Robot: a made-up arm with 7 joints. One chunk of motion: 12 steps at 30 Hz.
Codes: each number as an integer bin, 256 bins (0 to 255) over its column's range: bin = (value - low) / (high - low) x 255, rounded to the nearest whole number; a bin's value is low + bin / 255 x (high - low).
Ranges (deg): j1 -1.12..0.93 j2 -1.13..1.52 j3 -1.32..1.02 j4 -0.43..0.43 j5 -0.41..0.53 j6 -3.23..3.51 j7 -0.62..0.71
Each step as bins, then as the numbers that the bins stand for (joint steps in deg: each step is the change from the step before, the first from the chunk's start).
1 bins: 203 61 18 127 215 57 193
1 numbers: 0.512 -0.496 -1.155 -0.002 0.383 -1.723 0.387
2 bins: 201 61 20 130 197 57 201
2 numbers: 0.496 -0.496 -1.136 0.008 0.316 -1.723 0.428
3 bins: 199 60 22 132 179 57 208
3 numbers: 0.480 -0.506 -1.118 0.015 0.250 -1.723 0.465
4 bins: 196 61 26 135 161 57 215
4 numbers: 0.456 -0.496 -1.081 0.025 0.183 -1.723 0.501
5 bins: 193 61 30 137 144 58 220
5 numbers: 0.432 -0.496 -1.045 0.032 0.121 -1.697 0.527
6 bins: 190 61 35 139 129 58 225
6 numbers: 0.407 -0.496 -0.999 0.039 0.066 -1.697 0.554
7 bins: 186 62 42 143 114 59 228
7 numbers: 0.375 -0.486 -0.935 0.052 0.010 -1.671 0.569
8 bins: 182 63 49 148 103 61 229
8 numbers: 0.343 -0.475 -0.870 0.069 -0.030 -1.618 0.574
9 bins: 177 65 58 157 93 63 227
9 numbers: 0.303 -0.455 -0.788 0.099 -0.067 -1.565 0.564
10 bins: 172 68 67 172 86 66 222
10 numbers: 0.263 -0.423 -0.705 0.150 -0.093 -1.486 0.538
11 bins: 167 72 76 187 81 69 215
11 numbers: 0.223 -0.382 -0.623 0.201 -0.111 -1.406 0.501
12 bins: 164 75 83 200 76 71 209
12 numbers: 0.198 -0.351 -0.558 0.245 -0.130 -1.353 0.470
